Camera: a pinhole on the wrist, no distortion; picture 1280 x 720 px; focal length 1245.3 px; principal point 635.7 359.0 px. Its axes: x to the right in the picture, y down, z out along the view. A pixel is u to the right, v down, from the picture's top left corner.
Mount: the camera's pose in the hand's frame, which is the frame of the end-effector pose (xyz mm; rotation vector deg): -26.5 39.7 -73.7 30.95 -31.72 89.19
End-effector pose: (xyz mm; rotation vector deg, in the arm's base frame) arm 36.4 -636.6 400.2 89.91 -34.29 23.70
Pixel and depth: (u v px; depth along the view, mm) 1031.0 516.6 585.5
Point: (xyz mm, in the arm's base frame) 26.1 -1108.7 136.6
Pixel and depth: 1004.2 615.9 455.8
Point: -2.3 -975.4 172.1
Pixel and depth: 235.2 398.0 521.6
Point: 247.9 -842.7 24.7
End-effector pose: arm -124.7 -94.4 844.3 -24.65 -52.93 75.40
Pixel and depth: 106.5 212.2 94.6
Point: -71.8 -112.5 862.4
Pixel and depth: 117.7 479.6 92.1
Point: -71.7 -130.7 853.5
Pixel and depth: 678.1 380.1 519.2
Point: -209.4 -266.2 1238.5
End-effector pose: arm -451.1 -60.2 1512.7 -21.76 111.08 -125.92
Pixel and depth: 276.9 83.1 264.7
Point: -457.0 -126.2 1708.3
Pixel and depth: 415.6 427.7 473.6
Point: -327.1 -227.6 1862.3
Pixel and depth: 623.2 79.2 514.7
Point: -432.5 -355.6 1840.9
